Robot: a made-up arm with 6 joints.
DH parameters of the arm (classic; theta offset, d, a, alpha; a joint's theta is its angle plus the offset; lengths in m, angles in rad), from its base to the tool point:
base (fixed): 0.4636 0 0.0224 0
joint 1: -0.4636 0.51 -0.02 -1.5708
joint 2: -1.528 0 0.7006 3.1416
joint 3: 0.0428 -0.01 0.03 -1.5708
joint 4: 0 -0.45 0.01 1.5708
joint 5: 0 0.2 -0.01 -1.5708
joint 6: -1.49 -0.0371 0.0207 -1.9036
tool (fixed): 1.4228 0.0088 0 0
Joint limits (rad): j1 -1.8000..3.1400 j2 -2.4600..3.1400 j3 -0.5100..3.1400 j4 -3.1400..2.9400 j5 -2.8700..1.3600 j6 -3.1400..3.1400
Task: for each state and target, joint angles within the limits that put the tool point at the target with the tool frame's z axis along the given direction. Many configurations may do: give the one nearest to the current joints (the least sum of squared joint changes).
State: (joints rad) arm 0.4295 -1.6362 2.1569 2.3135 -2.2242 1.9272
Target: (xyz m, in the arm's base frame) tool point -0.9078 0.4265 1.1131 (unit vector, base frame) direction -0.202 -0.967 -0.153
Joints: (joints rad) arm -0.2327 -0.9644 1.5546 2.9370 -1.9161 1.4901
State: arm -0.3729 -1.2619 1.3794 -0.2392 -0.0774 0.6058
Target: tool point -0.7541 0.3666 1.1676 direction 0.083 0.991 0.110
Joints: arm -0.6594 -1.3396 0.4120 -0.0680 0.2893 1.0794
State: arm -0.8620 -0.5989 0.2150 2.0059 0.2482 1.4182
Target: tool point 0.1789 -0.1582 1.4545 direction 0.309 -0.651 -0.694
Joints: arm -0.9348 -0.3306 -0.2040 1.4655 0.7028 2.1291
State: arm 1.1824 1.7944 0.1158 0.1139 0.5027 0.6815
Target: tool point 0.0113 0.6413 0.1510 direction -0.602 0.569 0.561
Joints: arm 1.9229 1.4030 -0.4414 -0.1685 1.3600 0.4247
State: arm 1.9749 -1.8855 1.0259 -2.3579 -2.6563 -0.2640
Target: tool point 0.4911 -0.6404 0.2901 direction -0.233 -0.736 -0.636
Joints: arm 2.4170 -2.4600 0.1663 -2.4171 -2.8489 -0.1434
